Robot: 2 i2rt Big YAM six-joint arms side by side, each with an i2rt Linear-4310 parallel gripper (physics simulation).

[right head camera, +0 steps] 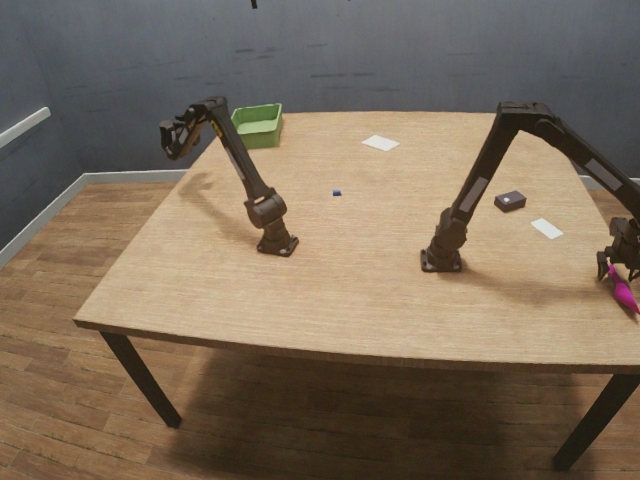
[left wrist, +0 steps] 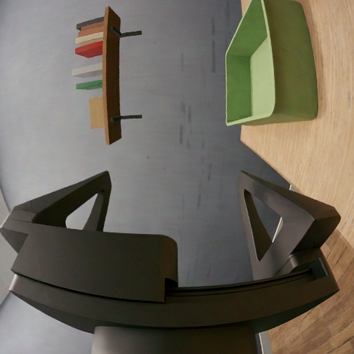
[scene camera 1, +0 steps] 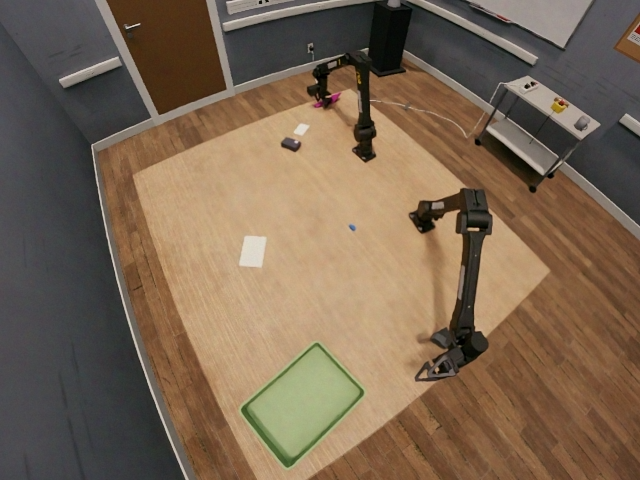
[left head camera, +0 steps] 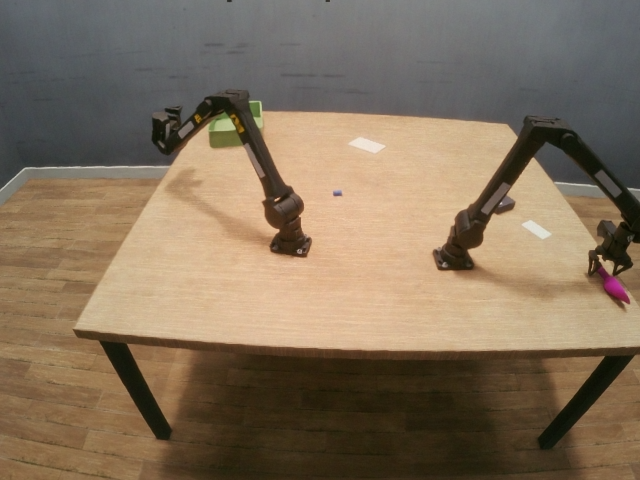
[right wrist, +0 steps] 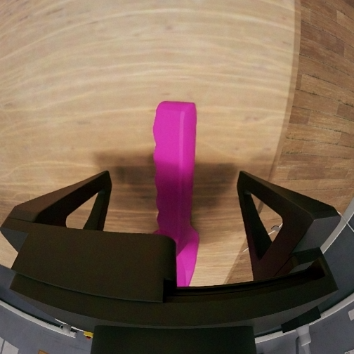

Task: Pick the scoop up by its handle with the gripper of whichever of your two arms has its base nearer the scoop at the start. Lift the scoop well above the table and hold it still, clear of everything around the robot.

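Places are measured from the left arm's base along level axes (x ahead, y left, z up), in metres.
Pixels of known places: left gripper, fingertip midpoint: (scene camera 1: 420, 377) (left head camera: 183, 116); right gripper, fingertip midpoint: (right head camera: 614, 279) (scene camera 1: 322, 104) (left head camera: 601, 274); left arm's base at its link origin: (right head camera: 278, 246) (scene camera 1: 421, 221) (left head camera: 291, 246); right arm's base at its link origin: (right head camera: 440, 262) (scene camera 1: 363, 153) (left head camera: 452, 260).
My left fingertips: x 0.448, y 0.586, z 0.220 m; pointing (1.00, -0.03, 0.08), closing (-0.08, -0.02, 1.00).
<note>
Ahead of a thing's pixels: the offset from my left fingertips to its top centre.
A magenta scoop @(dy -1.628, dx -0.414, dz -0.160 m) (left head camera: 615, 288) (right head camera: 624, 295) (scene camera 1: 334, 98) (right wrist: 175, 150) lies on the table near its edge, at the far right in both head camera views. My right gripper (left head camera: 605, 272) (right wrist: 173, 177) is open just above the scoop; its fingers stand apart on either side of the handle, with table showing between each finger and the handle. Part of the scoop's bowl is hidden behind the gripper body in the right wrist view. My left gripper (scene camera 1: 424, 358) (left wrist: 173, 178) is open and empty, raised near the table edge by the green bin, far from the scoop.
A green bin @(dy -0.077, dx +0.352, dz -0.132 m) (left head camera: 225, 138) (right head camera: 263, 139) (scene camera 1: 357, 391) (left wrist: 295, 75) stands at a table corner. A dark box @(dy -1.304, dx -0.035, dz -0.179 m) (right head camera: 510, 201) (scene camera 1: 291, 144) and a white card @(dy -1.433, dx -0.144, dz -0.218 m) (left head camera: 536, 229) (right head camera: 546, 228) lie near the right arm. A white sheet @(dy -0.729, dx +0.342, dz -0.215 m) (left head camera: 367, 145) (scene camera 1: 253, 251) and a small blue object @(dy -0.675, dx -0.114, dz -0.204 m) (left head camera: 337, 193) (scene camera 1: 352, 227) lie farther away.
</note>
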